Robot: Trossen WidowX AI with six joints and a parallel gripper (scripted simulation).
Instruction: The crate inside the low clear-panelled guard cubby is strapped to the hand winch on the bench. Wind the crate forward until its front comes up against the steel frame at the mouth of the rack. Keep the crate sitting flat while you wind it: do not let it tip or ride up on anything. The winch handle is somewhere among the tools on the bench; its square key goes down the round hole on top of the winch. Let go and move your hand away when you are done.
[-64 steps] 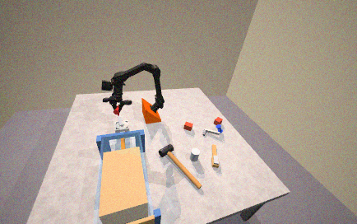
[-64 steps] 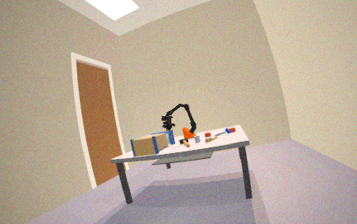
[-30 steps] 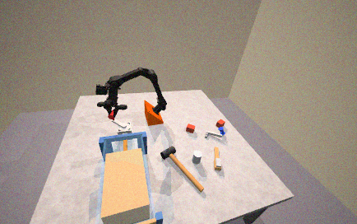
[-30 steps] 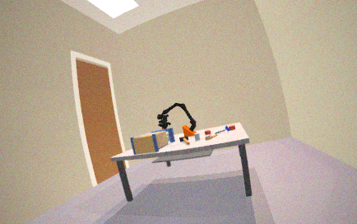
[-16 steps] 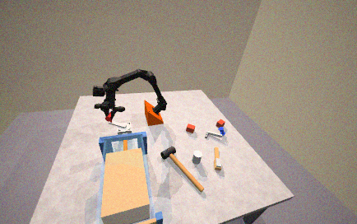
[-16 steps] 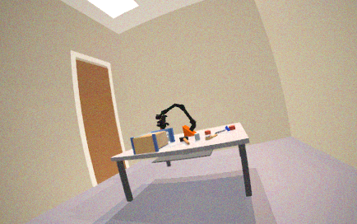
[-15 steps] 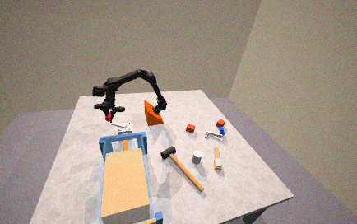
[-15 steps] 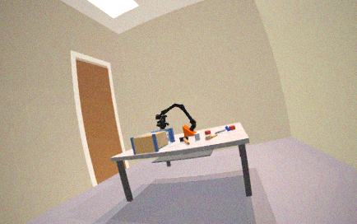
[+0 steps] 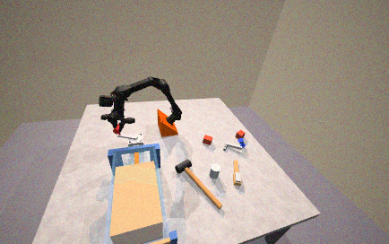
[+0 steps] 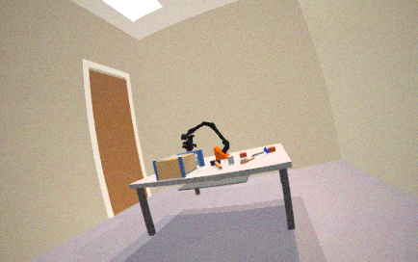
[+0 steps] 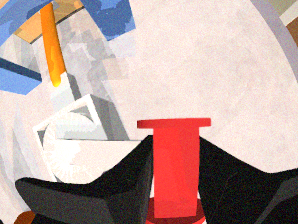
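My gripper tip is 4 cm to the right of the red-handled winch handle and 3 cm above it. Round my gripper tip: red grip: 1 cm to the left, 1 cm behind; then frame: 18 cm ahead, 10 cm to the left, 3 cm below; then grey hand winch: 10 cm below, 9 cm to the left, 1 cm ahead.
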